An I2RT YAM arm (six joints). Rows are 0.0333 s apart.
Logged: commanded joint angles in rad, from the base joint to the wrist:
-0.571, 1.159, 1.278, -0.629, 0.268, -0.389
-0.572, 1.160, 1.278, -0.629, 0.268, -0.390
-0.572, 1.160, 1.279, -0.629, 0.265, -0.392
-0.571, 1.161, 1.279, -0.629, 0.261, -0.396
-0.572, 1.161, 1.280, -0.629, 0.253, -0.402
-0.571, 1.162, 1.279, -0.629, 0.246, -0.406
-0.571, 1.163, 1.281, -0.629, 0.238, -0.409
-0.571, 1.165, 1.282, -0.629, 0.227, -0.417
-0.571, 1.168, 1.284, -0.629, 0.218, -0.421
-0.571, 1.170, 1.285, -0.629, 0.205, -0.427
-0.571, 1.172, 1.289, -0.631, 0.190, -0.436
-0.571, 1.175, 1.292, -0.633, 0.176, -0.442
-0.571, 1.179, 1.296, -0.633, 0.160, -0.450
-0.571, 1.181, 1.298, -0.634, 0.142, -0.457
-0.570, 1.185, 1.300, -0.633, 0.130, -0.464
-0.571, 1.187, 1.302, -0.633, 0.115, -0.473
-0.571, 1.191, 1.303, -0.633, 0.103, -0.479
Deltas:
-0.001, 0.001, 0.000, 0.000, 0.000, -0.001
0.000, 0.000, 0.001, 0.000, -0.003, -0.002
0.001, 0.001, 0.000, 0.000, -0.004, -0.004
-0.001, 0.000, 0.001, 0.000, -0.008, -0.006
0.001, 0.001, -0.001, 0.000, -0.007, -0.004
0.000, 0.001, 0.002, 0.000, -0.008, -0.003
0.000, 0.002, 0.001, 0.000, -0.011, -0.008
0.000, 0.003, 0.002, 0.000, -0.009, -0.004
0.000, 0.002, 0.001, 0.000, -0.013, -0.006
0.000, 0.002, 0.004, -0.002, -0.015, -0.009
0.000, 0.003, 0.003, -0.002, -0.014, -0.006
0.000, 0.004, 0.004, 0.000, -0.016, -0.008
0.000, 0.002, 0.002, -0.001, -0.018, -0.007
0.001, 0.004, 0.002, 0.001, -0.012, -0.007
-0.001, 0.002, 0.002, 0.000, -0.015, -0.009
0.000, 0.004, 0.001, 0.000, -0.012, -0.006

